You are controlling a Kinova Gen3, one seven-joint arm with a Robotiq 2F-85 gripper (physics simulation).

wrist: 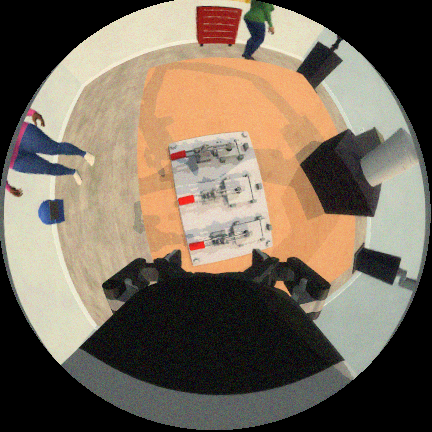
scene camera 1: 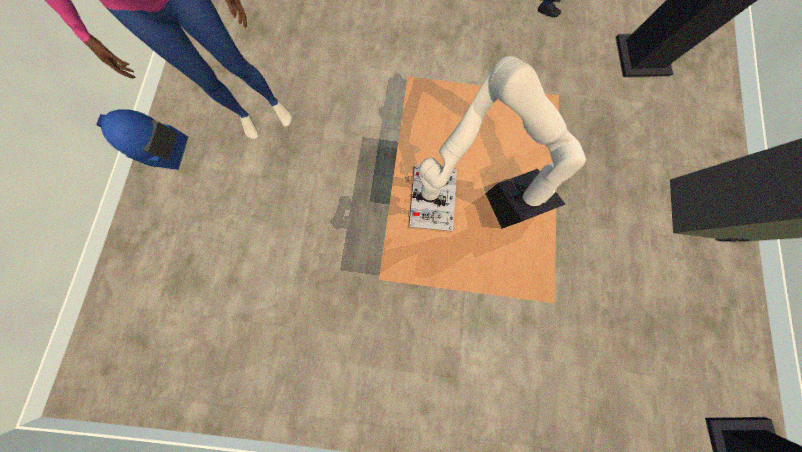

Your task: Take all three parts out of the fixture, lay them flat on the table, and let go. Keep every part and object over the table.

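The fixture (scene camera 1: 431,227) (wrist: 207,216) is a light grey plate on the orange table (scene camera 1: 482,275) (wrist: 220,100). It carries three toggle clamps with red handles, at the far station (wrist: 178,155), the middle station (wrist: 186,200) and the near station (wrist: 197,246) in the wrist view. A pale flat part shows at the middle station (wrist: 246,199) and another at the near station (wrist: 254,238), both under clamp arms. The far station's part is hard to make out. My gripper (scene camera 1: 431,200) (wrist: 216,257) is open and empty, above the fixture; in the scene view it hides the middle station.
The black robot base block (scene camera 1: 522,204) (wrist: 330,175) stands on the table to the fixture's right. My arm (scene camera 1: 468,131) reaches over the table from it. The table's left edge runs close beside the fixture. People, a blue object (scene camera 1: 126,134) and dark pillars stand off the table.
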